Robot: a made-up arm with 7 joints.
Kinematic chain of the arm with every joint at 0, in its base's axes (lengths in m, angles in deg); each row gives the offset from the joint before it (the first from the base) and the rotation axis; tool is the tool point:
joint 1: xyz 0 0.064 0 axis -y
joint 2: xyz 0 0.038 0 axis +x
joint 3: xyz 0 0 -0.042 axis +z
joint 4: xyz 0 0 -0.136 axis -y
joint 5: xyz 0 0 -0.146 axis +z
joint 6: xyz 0 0 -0.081 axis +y
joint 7: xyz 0 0 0 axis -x
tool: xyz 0 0 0
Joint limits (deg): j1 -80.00..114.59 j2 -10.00..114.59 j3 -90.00..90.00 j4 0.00..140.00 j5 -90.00..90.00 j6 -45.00..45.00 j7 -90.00..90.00
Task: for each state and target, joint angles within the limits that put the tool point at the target. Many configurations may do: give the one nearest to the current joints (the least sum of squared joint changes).
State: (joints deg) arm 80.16 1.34 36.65 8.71 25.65 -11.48 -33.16
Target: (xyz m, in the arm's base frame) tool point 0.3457 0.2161 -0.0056
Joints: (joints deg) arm 65.98 -0.71 41.04 52.37 25.65 -11.48 -33.16
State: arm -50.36 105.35 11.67 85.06 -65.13 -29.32 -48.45
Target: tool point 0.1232 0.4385 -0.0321
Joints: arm -41.25 74.05 52.33 55.11 -65.13 -29.32 -48.45
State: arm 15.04 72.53 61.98 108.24 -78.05 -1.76 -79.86
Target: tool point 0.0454 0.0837 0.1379
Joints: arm 11.18 100.21 60.84 139.88 -78.05 -1.76 -79.86
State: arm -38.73 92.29 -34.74 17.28 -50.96 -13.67 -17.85
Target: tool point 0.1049 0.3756 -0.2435
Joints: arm -4.68 61.63 -31.43 39.96 -50.96 -13.67 -17.85
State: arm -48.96 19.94 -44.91 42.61 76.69 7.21 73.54
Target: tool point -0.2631 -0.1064 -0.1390
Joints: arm -75.83 -7.88 -67.12 52.89 76.69 7.21 73.54
